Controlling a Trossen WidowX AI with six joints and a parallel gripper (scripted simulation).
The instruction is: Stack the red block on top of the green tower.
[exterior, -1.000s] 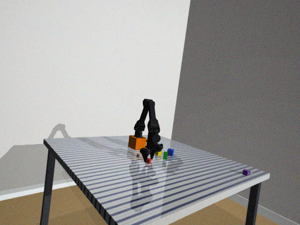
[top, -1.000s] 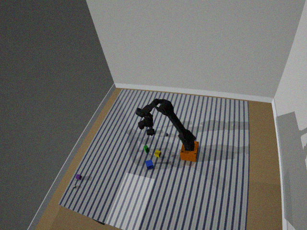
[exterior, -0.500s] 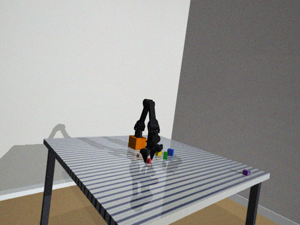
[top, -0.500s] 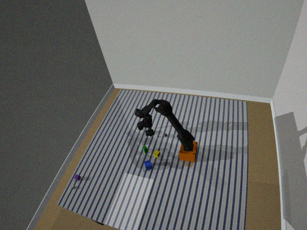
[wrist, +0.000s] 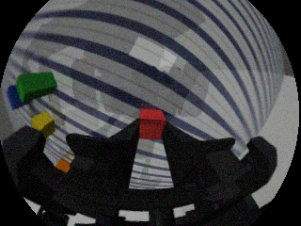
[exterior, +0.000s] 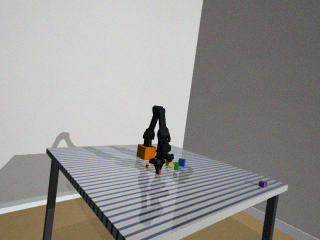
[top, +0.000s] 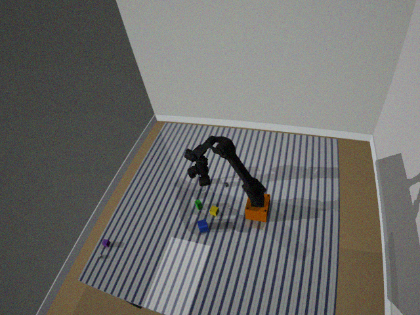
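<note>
Right now my gripper tip is 10 cm past the yellow block, 21 cm to the right of it and 1 cm below it. The rest, counted from my gripper tip: blue block 6 cm behind, 31 cm to the left, 1 cm above; red block right at my gripper tip; small grey block 13 cm behind, 2 cm to the left.
</note>
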